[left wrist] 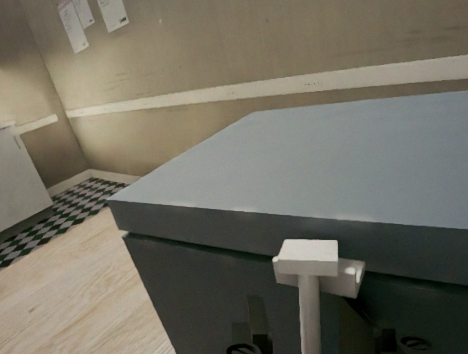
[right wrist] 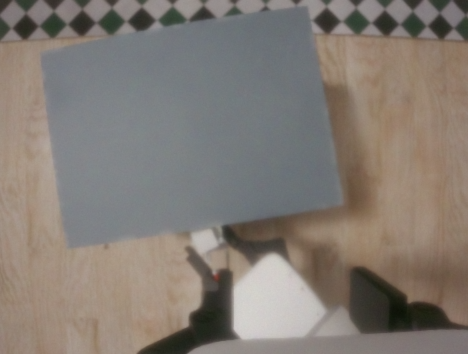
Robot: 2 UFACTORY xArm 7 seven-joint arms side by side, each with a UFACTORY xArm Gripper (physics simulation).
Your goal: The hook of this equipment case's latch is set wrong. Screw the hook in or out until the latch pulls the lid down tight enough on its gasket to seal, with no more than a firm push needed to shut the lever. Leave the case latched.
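Frame: origin at the left arm's base, x left, y back, z up, level; centimetres.
Seen in the pictures: left gripper, fingertip midpoint: (left wrist: 300,325) (right wrist: 202,236); right gripper, fingertip midpoint: (right wrist: 291,293).
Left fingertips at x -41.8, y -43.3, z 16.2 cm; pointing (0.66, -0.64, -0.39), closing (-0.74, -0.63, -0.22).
Observation:
A point is followed by its place in that frame.
The equipment case's blue-grey lid (left wrist: 325,165) @(y -50.6, x -40.3, z 20.9 cm) (right wrist: 190,125) @(y -56.0, x -41.3, z 20.8 cm) lies flat on the dark body (left wrist: 200,295) @(y -43.8, x -33.6, z 14.1 cm), with a narrow dark seam between them. A white catch (left wrist: 345,285) @(y -43.6, x -44.1, z 19.3 cm) sits on the lid's front. The pale hook's block-shaped head (left wrist: 308,256) @(y -43.2, x -43.0, z 20.7 cm) (right wrist: 204,241) @(y -43.8, x -42.6, z 20.5 cm) is in front of and slightly above the catch, on an upright round shank (left wrist: 309,310) @(y -42.4, x -43.1, z 18.7 cm); contact cannot be told. My left gripper (left wrist: 300,325) @(y -43.3, x -41.8, z 16.2 cm) (right wrist: 202,236) @(y -43.3, x -41.8, z 16.2 cm) is open, its dark fingers apart on either side of the shank. My right gripper is open, above and in front of the case. The lever cannot be made out.
The white housing (right wrist: 277,300) @(y -38.0, x -50.0, z 22.4 cm) of my left arm lies below my right gripper's view, between its fingers. Wooden floor (left wrist: 75,300) @(y -42.6, x -1.6, z 0.0 cm) (right wrist: 410,150) @(y -54.9, x -80.1, z 0.0 cm) surrounds the case. A checkered floor strip (left wrist: 75,210) (right wrist: 200,17), a white cabinet (left wrist: 20,185) and a wall (left wrist: 200,60) are beyond.

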